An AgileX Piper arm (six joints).
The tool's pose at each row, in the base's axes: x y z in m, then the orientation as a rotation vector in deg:
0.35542 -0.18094 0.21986 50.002 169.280 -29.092
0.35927 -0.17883 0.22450 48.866 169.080 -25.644
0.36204 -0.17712 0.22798 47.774 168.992 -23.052
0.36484 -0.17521 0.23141 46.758 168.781 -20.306
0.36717 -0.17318 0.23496 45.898 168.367 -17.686
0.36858 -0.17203 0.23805 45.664 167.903 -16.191
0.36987 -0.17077 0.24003 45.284 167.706 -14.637
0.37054 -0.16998 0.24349 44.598 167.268 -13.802
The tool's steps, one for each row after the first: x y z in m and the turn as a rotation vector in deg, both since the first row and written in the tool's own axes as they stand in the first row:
-0.00265 0.00231 -0.00533 -2.375 -0.471 -0.468
-0.00446 0.00409 -0.00937 -4.173 -0.809 -0.988
-0.00620 0.00605 -0.01342 -6.088 -1.178 -1.432
-0.00748 0.00782 -0.01758 -7.949 -1.640 -1.734
-0.00840 0.00855 -0.02097 -9.036 -2.001 -1.688
-0.00905 0.00963 -0.02333 -10.123 -2.154 -1.816
-0.00957 0.00957 -0.02691 -10.821 -2.697 -2.059

